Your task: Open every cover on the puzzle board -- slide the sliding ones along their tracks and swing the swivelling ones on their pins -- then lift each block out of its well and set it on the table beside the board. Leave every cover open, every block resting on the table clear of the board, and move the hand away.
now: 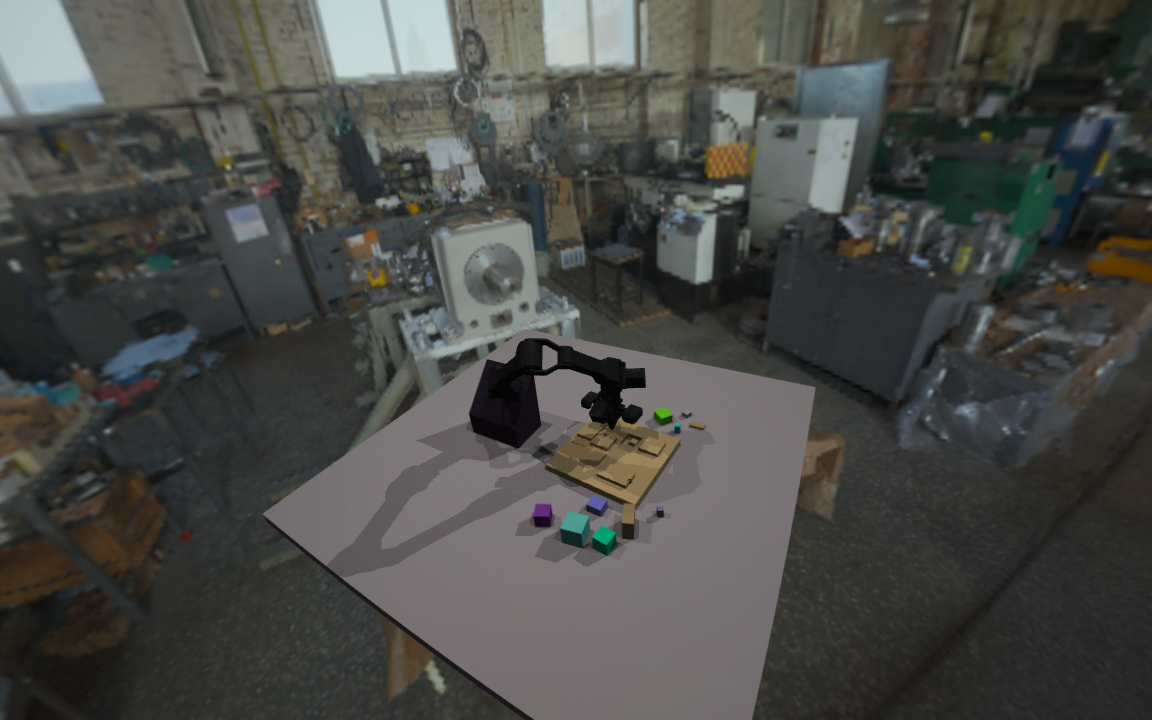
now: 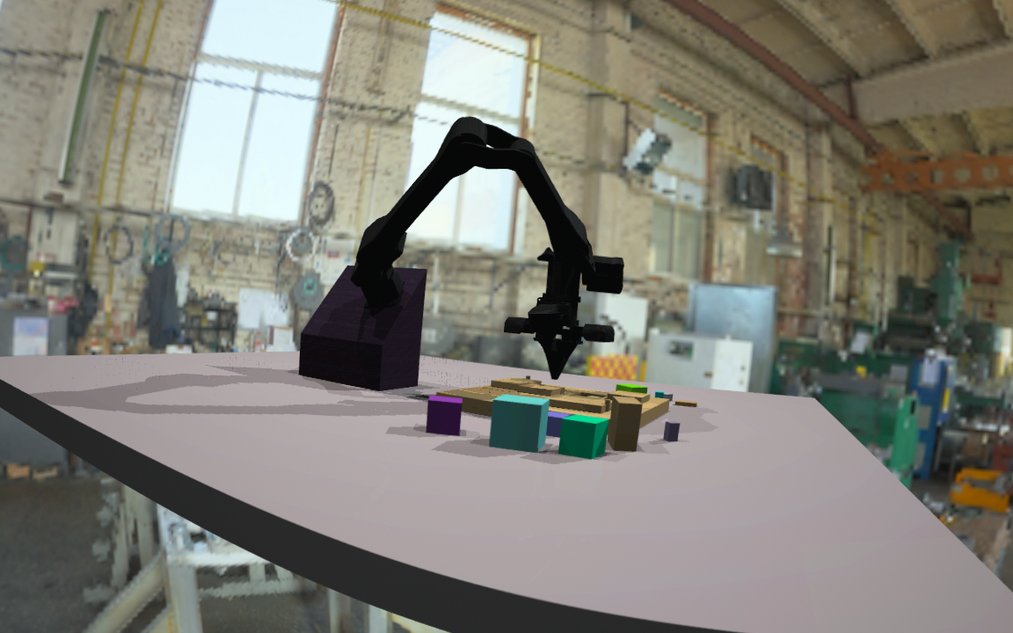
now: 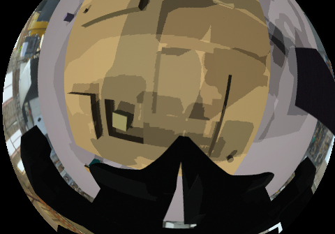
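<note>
Right now my gripper tip is 30 mm short of the tan puzzle board, 80 mm to the left of it and 20 mm above it. From my gripper tip the other things lie so: small grey block 200 mm ahead, 190 mm to the left, 30 mm below; lime block 130 mm ahead, 140 mm to the left, 30 mm below; small teal block 190 mm ahead, 100 mm to the left, 30 mm below.
</note>
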